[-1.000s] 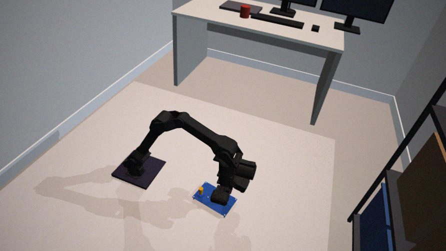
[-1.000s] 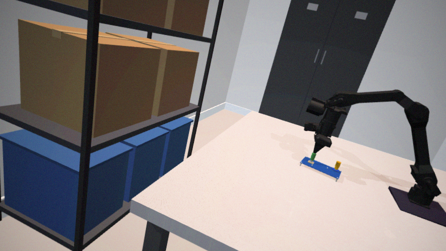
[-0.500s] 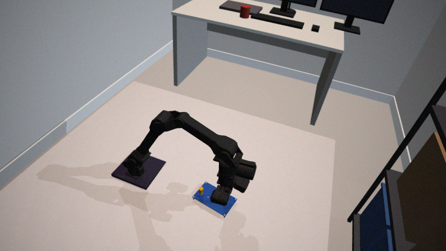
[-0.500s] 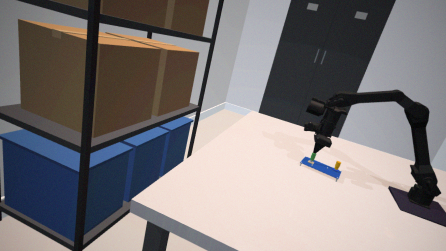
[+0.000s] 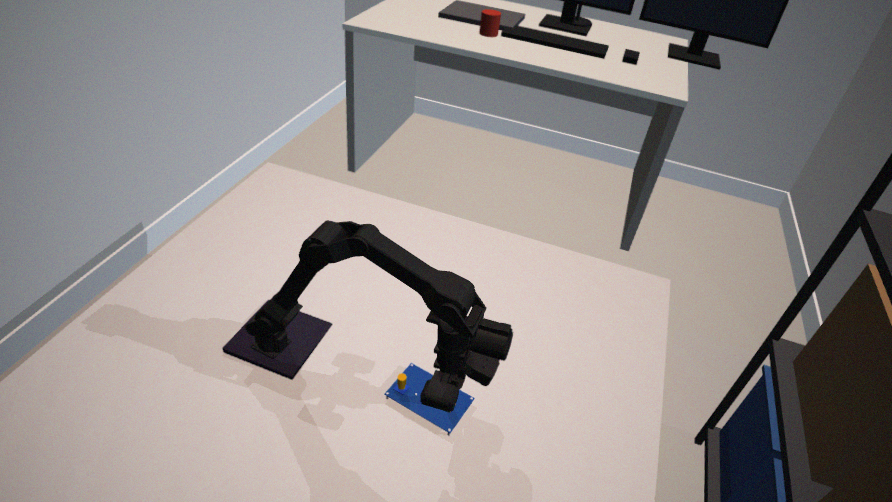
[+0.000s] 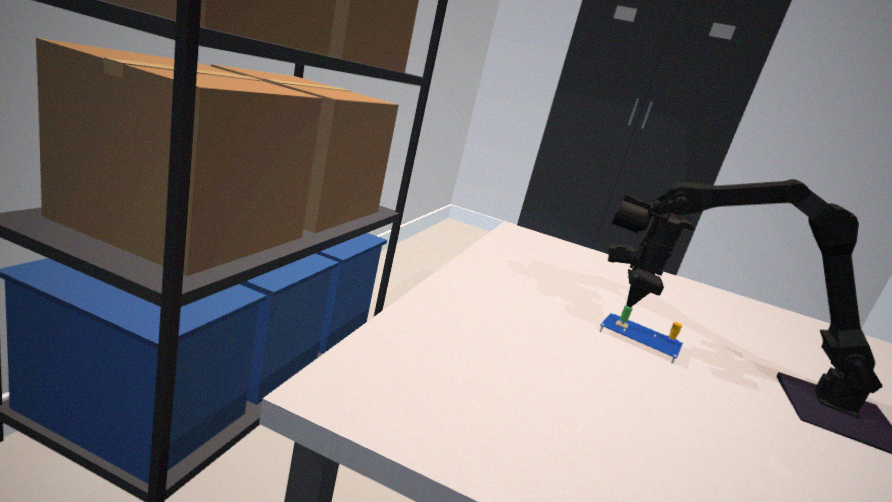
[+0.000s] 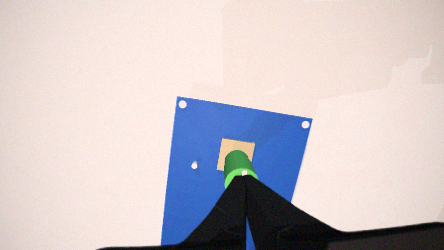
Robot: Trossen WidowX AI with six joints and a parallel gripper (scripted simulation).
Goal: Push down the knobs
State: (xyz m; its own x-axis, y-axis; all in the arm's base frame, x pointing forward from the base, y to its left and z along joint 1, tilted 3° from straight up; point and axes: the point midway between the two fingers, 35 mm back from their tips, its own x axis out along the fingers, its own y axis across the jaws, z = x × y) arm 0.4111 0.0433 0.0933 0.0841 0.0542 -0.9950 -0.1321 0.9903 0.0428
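Right now the green knob is 10 mm below my gripper tip. From my gripper tip the other things lie so: yellow knob (100 mm behind, 10 mm to the right, 20 mm below).
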